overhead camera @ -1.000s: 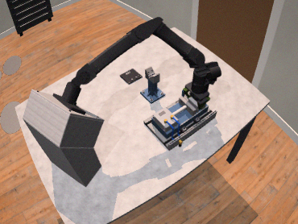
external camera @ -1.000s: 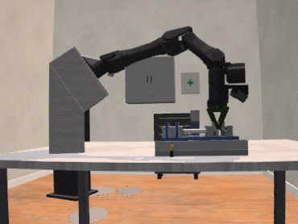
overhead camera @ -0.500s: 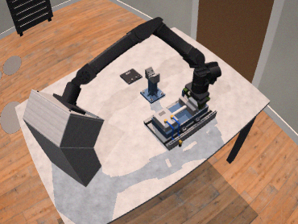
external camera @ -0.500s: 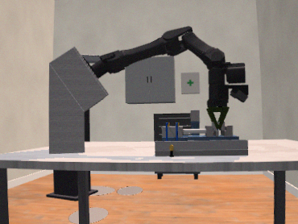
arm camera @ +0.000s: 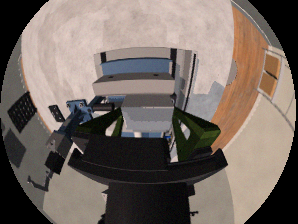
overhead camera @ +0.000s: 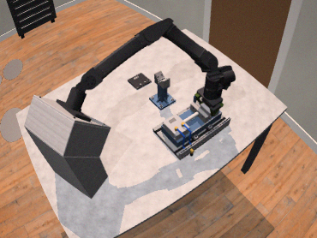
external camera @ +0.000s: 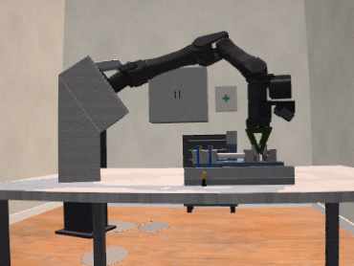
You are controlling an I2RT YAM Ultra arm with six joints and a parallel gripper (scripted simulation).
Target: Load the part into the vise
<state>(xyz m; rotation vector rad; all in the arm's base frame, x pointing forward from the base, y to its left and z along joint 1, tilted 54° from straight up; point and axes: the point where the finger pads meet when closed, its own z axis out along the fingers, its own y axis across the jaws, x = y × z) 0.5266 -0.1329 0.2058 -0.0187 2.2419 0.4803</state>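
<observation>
Now: hand 1 cm above the grey part. Round my hand: fixed jaw: 3 cm to the left, 3 cm ahead, 2 cm below; moving jaw: 3 cm behind, 2 cm below, 1 cm to the left; air cylinder rod: 8 cm behind, 2 cm below.
</observation>
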